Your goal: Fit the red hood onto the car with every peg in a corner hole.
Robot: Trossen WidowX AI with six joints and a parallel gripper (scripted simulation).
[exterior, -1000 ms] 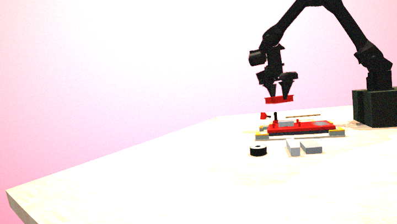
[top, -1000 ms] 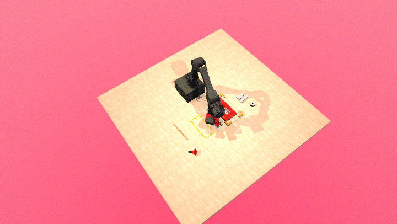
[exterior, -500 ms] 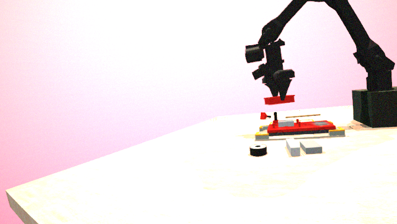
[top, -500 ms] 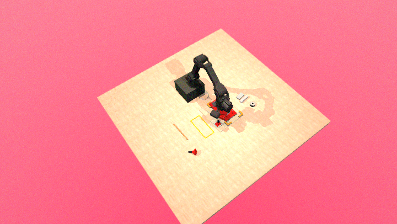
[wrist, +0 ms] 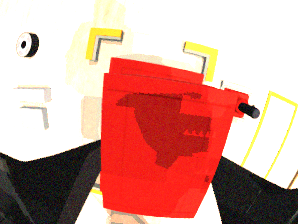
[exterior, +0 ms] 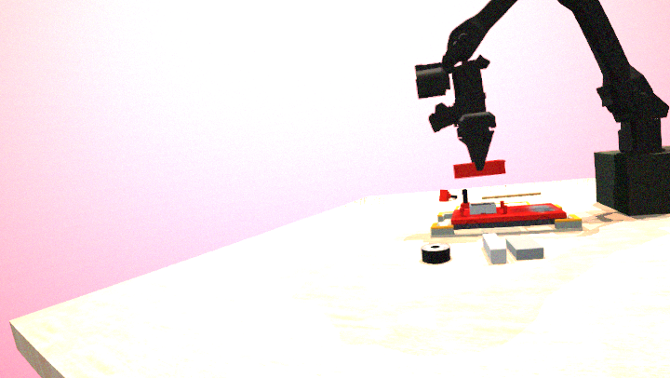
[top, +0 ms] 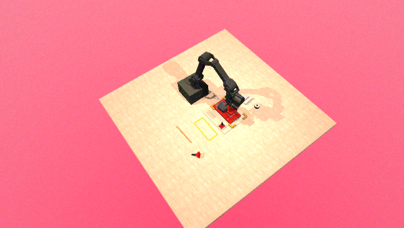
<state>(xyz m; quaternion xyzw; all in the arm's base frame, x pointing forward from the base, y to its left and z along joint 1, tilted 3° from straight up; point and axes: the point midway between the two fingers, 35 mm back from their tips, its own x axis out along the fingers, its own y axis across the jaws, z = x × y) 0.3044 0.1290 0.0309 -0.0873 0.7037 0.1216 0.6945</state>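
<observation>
Right now the grey engine block is 10 mm behind my gripper tip, 20 mm to the left of it and 80 mm below it. Also, from my gripper tip: wooden stick (10 mm behind, 360 mm to the right, 100 mm below); then red hood (10 mm above).
</observation>
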